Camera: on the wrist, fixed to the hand. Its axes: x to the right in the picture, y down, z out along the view.
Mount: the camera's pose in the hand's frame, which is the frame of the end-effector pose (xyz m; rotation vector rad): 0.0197 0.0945 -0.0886 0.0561 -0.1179 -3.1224
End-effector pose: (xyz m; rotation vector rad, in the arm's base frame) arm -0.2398 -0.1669 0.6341 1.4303 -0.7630 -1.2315
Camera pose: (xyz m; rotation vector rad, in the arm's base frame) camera -0.1353 -0.1817 0.7117 -0.7477 -1.3488 1.3013
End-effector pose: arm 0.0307 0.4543 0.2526 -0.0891 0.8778 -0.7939
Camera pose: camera 0.0299 0.5304 0.1459 1.0690 0.1982 2.1680
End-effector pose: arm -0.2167 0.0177 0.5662 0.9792 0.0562 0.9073
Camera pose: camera -0.3016 0.1145 0.5904 0.0192 1.0823 -2.0017
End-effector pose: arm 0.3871 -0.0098 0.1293 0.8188 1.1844 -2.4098
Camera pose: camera 0.4519 0.0037 0.0162 0.9370 -0.5706 0.4059
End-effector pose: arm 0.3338 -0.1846 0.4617 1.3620 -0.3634 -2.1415
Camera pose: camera 0.4367 -0.2656 0.4558 -0.2453 -1.0305 0.6578
